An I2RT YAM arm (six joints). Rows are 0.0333 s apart.
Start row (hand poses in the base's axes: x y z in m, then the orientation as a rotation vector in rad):
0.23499 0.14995 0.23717 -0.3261 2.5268 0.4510
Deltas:
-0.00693 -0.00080 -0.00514 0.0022 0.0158 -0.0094
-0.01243 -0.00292 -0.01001 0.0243 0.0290 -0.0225
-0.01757 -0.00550 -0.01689 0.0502 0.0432 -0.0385
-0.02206 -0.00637 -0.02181 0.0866 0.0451 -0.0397
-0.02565 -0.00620 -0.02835 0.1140 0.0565 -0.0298
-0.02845 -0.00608 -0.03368 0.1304 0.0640 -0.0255
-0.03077 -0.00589 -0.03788 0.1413 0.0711 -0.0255
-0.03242 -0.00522 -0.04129 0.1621 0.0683 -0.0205
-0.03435 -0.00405 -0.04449 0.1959 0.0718 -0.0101
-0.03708 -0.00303 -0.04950 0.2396 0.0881 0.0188
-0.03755 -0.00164 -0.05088 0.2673 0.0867 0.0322
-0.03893 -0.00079 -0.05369 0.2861 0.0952 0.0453
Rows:
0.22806 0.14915 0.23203 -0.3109 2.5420 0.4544
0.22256 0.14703 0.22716 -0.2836 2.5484 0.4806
0.21742 0.14445 0.22028 -0.2508 2.5543 0.5106
0.21293 0.14358 0.21536 -0.2350 2.5436 0.5562
0.20934 0.14375 0.20882 -0.2353 2.5443 0.5976
0.20654 0.14387 0.20349 -0.2331 2.5451 0.6220
0.20422 0.14406 0.19929 -0.2276 2.5477 0.6377
0.20257 0.14473 0.19588 -0.2265 2.5367 0.6647
0.20064 0.14590 0.19268 -0.2261 2.5258 0.7117
0.19791 0.14692 0.18767 -0.2432 2.5208 0.7826
0.19744 0.14831 0.18629 -0.2497 2.5062 0.8215
0.19606 0.14916 0.18348 -0.2576 2.5045 0.8528

